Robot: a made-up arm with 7 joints.
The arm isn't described. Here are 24 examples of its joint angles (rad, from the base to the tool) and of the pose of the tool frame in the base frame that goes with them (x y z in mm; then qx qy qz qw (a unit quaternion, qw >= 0)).
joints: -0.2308 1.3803 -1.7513 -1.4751 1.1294 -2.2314 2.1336
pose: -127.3 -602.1 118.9 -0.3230 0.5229 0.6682 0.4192
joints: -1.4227 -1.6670 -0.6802 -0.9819 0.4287 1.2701 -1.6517
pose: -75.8 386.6 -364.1 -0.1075 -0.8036 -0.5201 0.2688
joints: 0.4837 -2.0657 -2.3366 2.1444 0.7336 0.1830 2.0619
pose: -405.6 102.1 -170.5 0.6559 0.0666 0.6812 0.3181
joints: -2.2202 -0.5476 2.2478 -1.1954 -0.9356 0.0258 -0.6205
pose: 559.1 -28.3 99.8 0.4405 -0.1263 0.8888 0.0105
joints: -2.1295 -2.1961 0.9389 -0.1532 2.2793 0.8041 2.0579
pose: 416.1 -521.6 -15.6 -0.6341 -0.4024 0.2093 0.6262
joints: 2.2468 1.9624 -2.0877 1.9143 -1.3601 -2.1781 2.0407
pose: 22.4 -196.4 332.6 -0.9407 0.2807 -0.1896 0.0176
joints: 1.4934 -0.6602 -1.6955 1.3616 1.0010 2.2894 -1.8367
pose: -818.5 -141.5 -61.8 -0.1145 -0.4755 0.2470 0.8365
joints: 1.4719 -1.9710 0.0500 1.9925 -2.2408 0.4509 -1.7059
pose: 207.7 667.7 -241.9 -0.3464 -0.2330 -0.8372 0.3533
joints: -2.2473 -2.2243 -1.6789 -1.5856 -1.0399 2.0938 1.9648
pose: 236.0 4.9 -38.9 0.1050 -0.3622 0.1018 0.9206
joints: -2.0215 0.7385 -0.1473 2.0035 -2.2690 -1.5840 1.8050
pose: 202.5 -179.4 33.6 -0.2287 -0.0113 0.7742 0.5901
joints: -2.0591 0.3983 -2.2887 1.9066 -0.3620 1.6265 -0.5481
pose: 610.3 200.9 -148.0 -0.9124 0.1155 -0.2647 0.2901
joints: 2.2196 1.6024 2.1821 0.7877 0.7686 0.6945 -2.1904
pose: 570.1 197.2 163.4 -0.5370 -0.3008 -0.7829 0.0904
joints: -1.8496 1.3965 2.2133 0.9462 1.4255 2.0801 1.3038
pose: 16.0 -648.2 277.6 -0.6507 0.5718 -0.0918 0.4911
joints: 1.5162 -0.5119 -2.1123 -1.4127 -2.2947 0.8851 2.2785
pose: 96.4 -289.2 -113.2 -0.7225 0.4960 0.4244 0.2278
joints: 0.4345 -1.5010 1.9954 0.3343 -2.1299 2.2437 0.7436
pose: -34.2 98.7 -987.6 -0.8747 0.0048 0.4113 0.2561
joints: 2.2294 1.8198 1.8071 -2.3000 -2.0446 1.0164 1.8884
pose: -14.8 70.5 799.5 -0.1218 -0.9035 0.0365 0.4093
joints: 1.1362 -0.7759 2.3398 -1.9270 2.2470 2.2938 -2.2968
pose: 378.5 -102.3 -613.1 -0.0551 -0.9670 0.2431 0.0519
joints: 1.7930 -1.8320 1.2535 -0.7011 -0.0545 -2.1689 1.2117
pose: 455.0 42.9 58.1 -0.9238 -0.0194 -0.3549 0.1422
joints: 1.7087 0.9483 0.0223 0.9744 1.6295 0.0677 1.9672
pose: 301.8 155.2 401.0 -0.0042 -0.8395 -0.0528 0.5407
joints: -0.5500 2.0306 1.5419 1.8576 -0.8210 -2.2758 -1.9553
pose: -263.6 -292.7 134.3 0.6768 -0.1744 0.5134 0.4980
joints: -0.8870 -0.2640 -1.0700 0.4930 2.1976 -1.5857 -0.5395
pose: -300.6 319.3 240.2 -0.3180 -0.5609 0.3061 0.7004
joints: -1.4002 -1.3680 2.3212 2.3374 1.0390 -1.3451 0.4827
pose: 575.8 225.3 3.4 -0.8174 -0.3706 -0.2536 0.3608
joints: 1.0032 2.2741 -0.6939 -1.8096 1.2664 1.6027 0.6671
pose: 138.9 -154.9 726.1 -0.7953 0.2035 -0.5595 0.1139
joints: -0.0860 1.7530 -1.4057 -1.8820 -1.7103 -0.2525 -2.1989
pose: 15.3 161.5 21.5 0.1465 -0.8138 -0.5400 0.1571
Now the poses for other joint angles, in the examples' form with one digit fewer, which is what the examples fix.
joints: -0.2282 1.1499 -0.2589 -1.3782 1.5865 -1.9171 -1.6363
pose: -91 -872 -97 0.872 0.164 0.075 0.454
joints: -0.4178 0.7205 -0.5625 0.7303 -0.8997 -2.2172 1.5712
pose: 197 -154 -70 -0.749 -0.125 0.296 0.580
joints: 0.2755 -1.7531 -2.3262 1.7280 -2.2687 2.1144 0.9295
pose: 364 -442 86 0.785 -0.263 0.045 0.559
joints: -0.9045 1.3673 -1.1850 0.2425 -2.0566 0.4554 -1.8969
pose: -310 -304 -73 0.727 -0.131 0.016 0.674
